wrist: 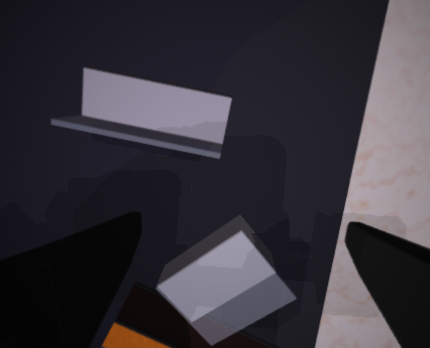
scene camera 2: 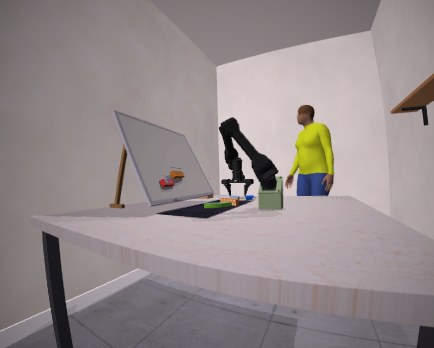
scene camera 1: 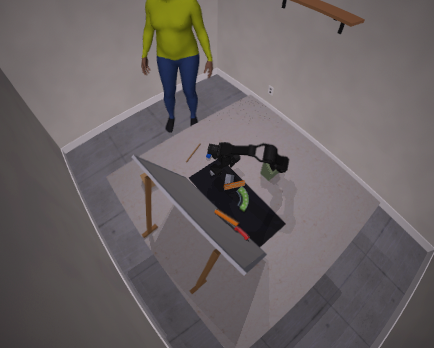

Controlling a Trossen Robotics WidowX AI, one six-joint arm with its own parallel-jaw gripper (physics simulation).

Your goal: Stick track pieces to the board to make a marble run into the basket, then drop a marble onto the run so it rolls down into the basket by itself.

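Note:
My gripper is open and empty above the black mat. A small grey block-like piece lies below and between the fingers. A grey L-shaped piece lies apart from it. A loose orange track piece and a green curved track lie on the mat. The tilted board bears an orange piece and a red piece. No marble shows in the wrist view.
A green box stands at the arm's base. A blue piece lies near the gripper. A thin wooden stick lies behind the mat. Wooden legs support the board. A person stands beyond the table.

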